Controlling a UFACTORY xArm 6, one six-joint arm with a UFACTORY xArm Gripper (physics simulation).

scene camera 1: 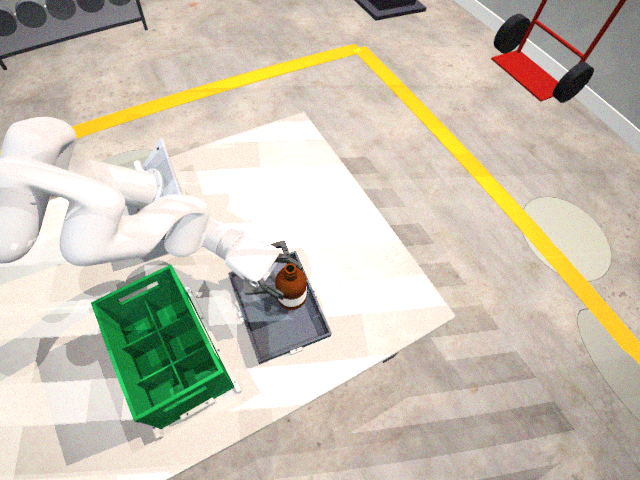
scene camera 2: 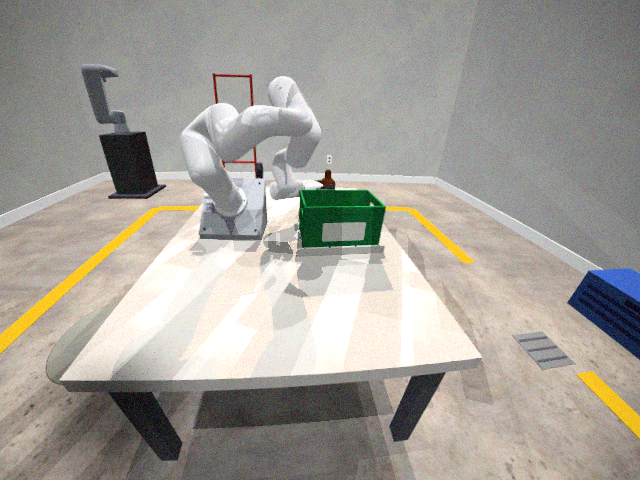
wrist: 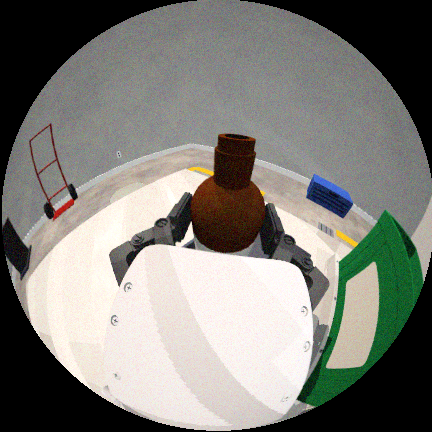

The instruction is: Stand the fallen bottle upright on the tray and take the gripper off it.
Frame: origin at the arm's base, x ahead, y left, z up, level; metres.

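Seen in the pictures: gripper, fingertip midpoint: (scene camera 1: 292, 283) (scene camera 2: 328, 185) (wrist: 227, 208); arm's base, link origin: (scene camera 1: 151, 192) (scene camera 2: 230, 201).
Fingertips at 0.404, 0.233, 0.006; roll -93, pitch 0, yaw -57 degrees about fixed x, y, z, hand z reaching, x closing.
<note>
Offsets run from my fingertips to a thing's top centre, as dx, dy, dz. "spot": to the spot under its first point. Level surfaces: height alone.
The brown bottle @(-0.004, -0.003, +0.072) (scene camera 1: 291, 284) (scene camera 2: 328, 180) (wrist: 227, 207) with a white label band stands upright, its neck up, within the dark grey tray @(spot: +0.067, -0.054, -0.120) (scene camera 1: 284, 333), towards the tray's back right in scene camera 1. Whether its base touches the tray floor is hard to tell. My gripper (scene camera 1: 288, 277) (wrist: 227, 208) is shut on the bottle's body from the side, one dark finger on each side, below the neck. In scene camera 2 the bottle's lower part and the tray are hidden behind the crate.
A green crate @(+0.008, -0.319, +0.049) (scene camera 1: 196, 395) (scene camera 2: 311, 227) (wrist: 397, 280) with divided compartments stands beside the tray on the pale table @(dz -0.126) (scene camera 1: 310, 170) (scene camera 2: 232, 341). The arm's base is on the same table. A red hand truck (scene camera 1: 527, 74) stands on the floor by the wall.
</note>
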